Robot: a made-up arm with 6 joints.
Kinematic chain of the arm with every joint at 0, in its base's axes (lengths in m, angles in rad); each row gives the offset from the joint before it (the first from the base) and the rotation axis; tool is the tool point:
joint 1: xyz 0 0 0.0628 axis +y
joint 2: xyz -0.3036 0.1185 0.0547 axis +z
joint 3: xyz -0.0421 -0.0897 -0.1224 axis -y
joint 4: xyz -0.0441 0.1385 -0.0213 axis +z
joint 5: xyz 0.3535 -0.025 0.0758 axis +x
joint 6: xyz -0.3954 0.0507 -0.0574 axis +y
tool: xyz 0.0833 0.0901 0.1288
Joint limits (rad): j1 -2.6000..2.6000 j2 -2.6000..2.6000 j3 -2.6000..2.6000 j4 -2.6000..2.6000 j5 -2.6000..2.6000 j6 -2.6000..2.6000
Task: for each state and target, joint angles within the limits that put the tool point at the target. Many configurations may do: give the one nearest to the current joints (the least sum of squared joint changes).
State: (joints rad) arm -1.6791 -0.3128 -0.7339 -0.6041 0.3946 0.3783
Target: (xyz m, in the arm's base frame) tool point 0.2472 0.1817 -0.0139
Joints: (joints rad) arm -2.2942 -0.2622 -1.0572 -0.6186 0.1503 0.7290
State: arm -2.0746 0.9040 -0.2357 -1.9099 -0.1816 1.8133
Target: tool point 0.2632 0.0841 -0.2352
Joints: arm -1.6939 0.8304 -0.1907 -1.7661 -0.1646 2.0154
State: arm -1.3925 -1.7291 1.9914 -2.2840 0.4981 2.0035
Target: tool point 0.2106 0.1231 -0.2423
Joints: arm -2.2820 -1.7548 1.9389 -2.0958 0.3042 2.0432
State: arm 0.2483 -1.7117 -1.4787 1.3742 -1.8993 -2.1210
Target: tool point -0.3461 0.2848 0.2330
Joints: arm 0.4343 -1.9446 -1.6056 1.1939 -1.6938 -1.7525
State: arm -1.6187 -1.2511 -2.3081 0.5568 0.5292 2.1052
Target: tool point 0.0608 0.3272 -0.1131
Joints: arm -1.8476 -0.8588 -2.1489 0.1910 0.3609 1.9198
